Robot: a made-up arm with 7 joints. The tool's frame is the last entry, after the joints.
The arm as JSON. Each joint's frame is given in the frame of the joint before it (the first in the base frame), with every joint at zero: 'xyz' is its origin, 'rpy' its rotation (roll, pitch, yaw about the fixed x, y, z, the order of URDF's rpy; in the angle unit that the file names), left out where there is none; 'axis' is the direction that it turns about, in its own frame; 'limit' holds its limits. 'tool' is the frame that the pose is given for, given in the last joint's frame.
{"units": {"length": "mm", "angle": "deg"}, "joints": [
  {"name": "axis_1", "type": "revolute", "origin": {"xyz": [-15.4, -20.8, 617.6]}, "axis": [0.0, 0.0, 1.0], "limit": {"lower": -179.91, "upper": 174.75}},
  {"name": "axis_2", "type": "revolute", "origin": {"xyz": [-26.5, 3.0, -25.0], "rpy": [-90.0, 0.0, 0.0]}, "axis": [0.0, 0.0, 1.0], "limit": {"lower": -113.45, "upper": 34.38}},
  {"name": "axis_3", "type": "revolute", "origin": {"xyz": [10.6, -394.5, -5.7], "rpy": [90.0, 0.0, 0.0]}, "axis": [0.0, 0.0, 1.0], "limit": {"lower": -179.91, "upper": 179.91}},
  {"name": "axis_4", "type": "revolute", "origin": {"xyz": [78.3, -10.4, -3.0], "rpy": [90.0, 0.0, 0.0]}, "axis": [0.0, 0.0, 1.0], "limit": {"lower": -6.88, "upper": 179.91}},
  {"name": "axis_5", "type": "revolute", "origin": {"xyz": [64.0, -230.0, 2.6], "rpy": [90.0, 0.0, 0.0]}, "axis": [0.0, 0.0, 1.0], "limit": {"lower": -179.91, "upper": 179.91}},
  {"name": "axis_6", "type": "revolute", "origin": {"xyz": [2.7, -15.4, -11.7], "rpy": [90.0, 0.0, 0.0]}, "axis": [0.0, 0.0, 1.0], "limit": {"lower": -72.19, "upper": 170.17}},
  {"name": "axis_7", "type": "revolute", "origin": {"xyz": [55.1, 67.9, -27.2], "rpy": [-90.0, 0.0, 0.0]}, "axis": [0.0, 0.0, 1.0], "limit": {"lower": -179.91, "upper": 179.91}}
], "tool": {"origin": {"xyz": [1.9, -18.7, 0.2], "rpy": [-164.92, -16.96, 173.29]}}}
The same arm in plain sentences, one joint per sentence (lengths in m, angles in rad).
The arm has seven revolute joints in a row. What follows holds with every joint at zero, and every direction is one of the base frame's.
The first joint lies 0.0154 m along -x and 0.0208 m along -y and 0.6176 m along +z from the base frame's origin and turns about +z, from -3.1400 to 3.0500 rad.
The second joint lies 0.0265 m along -x and 0.0030 m along +y and 0.0250 m along -z from the first joint and turns about +y, from -1.9801 to 0.6000 rad.
The third joint lies 0.0106 m along +x and 0.0057 m along -y and 0.3945 m along +z from the second joint and turns about +z, from -3.1400 to 3.1400 rad.
The fourth joint lies 0.0783 m along +x and 0.0104 m along -y and 0.0030 m along -z from the third joint and turns about -y, from -0.1201 to 3.1400 rad.
The fifth joint lies 0.0640 m along +x and 0.0026 m along -y and 0.2300 m along -z from the fourth joint and turns about -z, from -3.1400 to 3.1400 rad.
The sixth joint lies 0.0027 m along +x and 0.0154 m along +y and 0.0117 m along +z from the fifth joint and turns about +y, from -1.2600 to 2.9700 rad.
The seventh joint lies 0.0551 m along +x and 0.0272 m along -y and 0.0679 m along -z from the sixth joint and turns about -z, from -3.1400 to 3.1400 rad.
The tool frame, which is the frame that the pose is given for, lies 0.0019 m along +x and 0.0187 m along +y and 0.0002 m along -z from the seventh joint; its axes are the base frame's turned by roll 0.2632, pitch 0.2960 and yaw -3.0245 rad (as in URDF: about the fixed x, then y, then z).

